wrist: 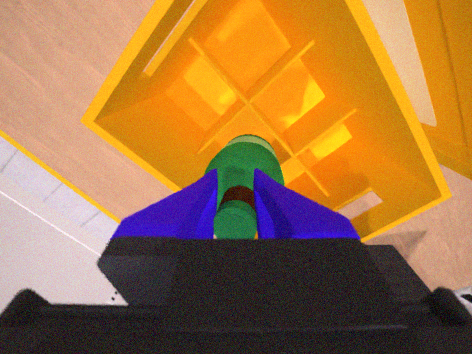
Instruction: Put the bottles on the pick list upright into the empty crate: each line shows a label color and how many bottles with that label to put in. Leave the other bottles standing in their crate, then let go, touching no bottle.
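Frame: origin at the arm's base, x ahead, y left, z up, level; millimetres.
Seen in the pictures: gripper, between the fingertips: [235,176].
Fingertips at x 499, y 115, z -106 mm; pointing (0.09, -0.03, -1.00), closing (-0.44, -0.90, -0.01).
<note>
A point is followed by its place in that frame.
My gripper [235,176] {x 499, y 115, z -106 mm} is shut on the neck of a green bottle [245,160] {x 498, y 107, z -125 mm}, its blue fingers on either side. The bottle has a green cap, a dark red-brown band at the neck and a pale label edge showing at its far side; the label's color is hard to tell. The bottle leans a little in the view and is over the near part of the yellow crate [400,97] {x 489, y -10, z -138 mm}. Its base is hidden behind its own body. The crate has thin dividers that form compartments, and no other bottle shows in those in view. The pick list does not show.
Another orange-yellow crate wall [442,65] {x 484, y -67, z -173 mm} stands at the right, beyond a pale strip. The crate's dividers [248,102] {x 519, y 90, z -220 mm} cross near the middle. A wooden table surface [60,65] {x 675, y 317, z -313 mm} lies around the crate, with a yellow edge line and a pale tiled area at the lower left.
</note>
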